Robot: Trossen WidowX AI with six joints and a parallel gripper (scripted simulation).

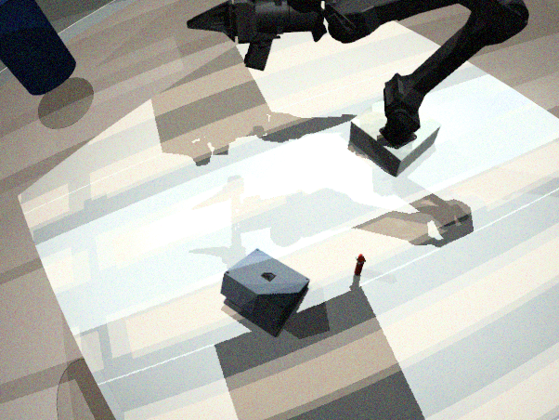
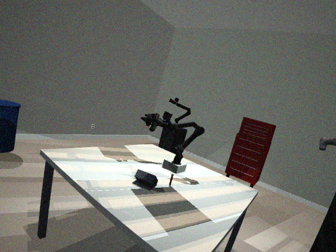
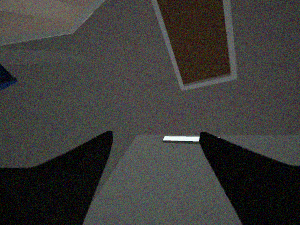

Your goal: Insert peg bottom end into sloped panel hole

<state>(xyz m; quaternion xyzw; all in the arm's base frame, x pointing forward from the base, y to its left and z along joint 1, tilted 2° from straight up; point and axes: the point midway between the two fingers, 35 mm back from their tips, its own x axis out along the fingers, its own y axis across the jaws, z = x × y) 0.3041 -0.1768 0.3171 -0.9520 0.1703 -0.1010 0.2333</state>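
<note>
Right now my gripper tip is 37 cm to the right of the red peg, 34 cm above it and 9 cm past it. Round my gripper tip: sloped panel (36 cm below, 31 cm to the left, 9 cm ahead).
</note>
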